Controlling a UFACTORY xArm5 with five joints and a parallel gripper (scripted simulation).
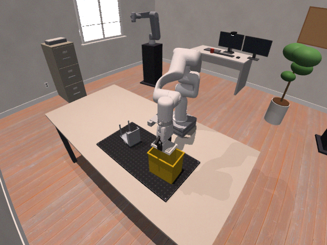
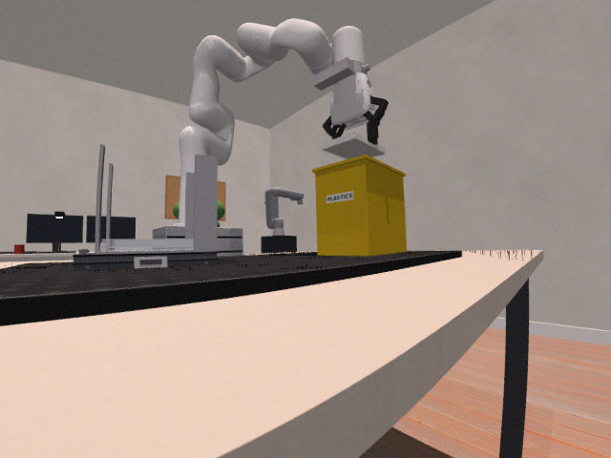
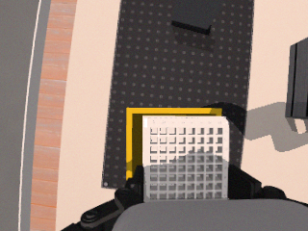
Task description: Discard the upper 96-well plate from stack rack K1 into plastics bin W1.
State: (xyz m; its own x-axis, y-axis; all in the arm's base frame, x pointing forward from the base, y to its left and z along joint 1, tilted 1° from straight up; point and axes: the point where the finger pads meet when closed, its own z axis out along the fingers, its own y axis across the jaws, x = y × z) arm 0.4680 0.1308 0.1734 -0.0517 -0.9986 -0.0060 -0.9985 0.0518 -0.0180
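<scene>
My hand is 150 mm above the yellow plastics bin and 20 mm to the right of it. The rest, counted from my hand: 96-well plate (10 mm below).
</scene>
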